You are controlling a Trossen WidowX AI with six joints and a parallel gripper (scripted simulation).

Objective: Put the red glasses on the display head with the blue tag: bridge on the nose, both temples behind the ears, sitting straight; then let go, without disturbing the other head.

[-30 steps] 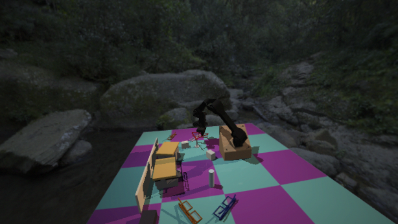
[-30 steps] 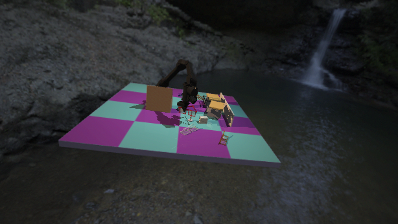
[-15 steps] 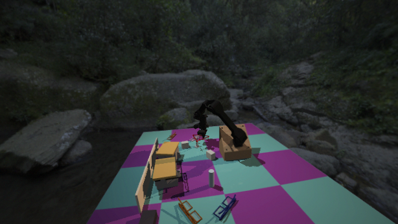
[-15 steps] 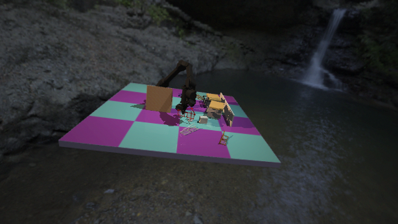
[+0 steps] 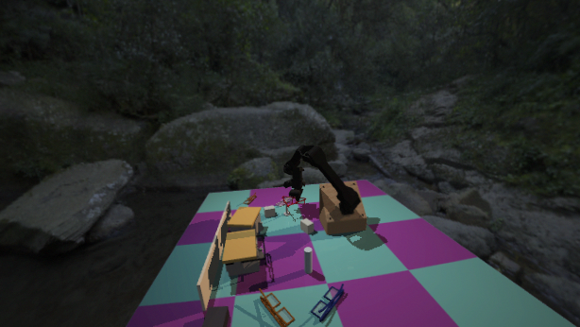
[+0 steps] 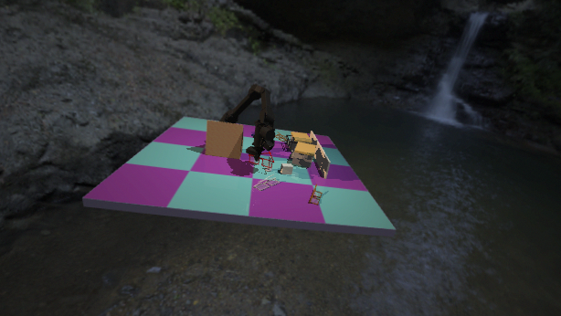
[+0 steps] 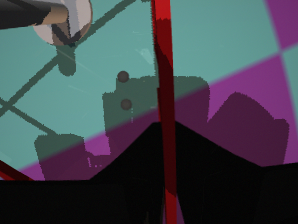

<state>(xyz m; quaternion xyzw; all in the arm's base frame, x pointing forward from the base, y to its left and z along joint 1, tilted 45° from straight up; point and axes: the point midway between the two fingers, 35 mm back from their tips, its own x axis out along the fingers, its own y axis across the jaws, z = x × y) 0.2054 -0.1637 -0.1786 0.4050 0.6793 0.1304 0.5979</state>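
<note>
Now: gripper tip 50 mm short of the red glasses, 30 mm to the right of it and 10 mm below it. Round my gripper tip: tall pale board: 410 mm ahead, 300 mm to the left, 10 mm below.
</note>
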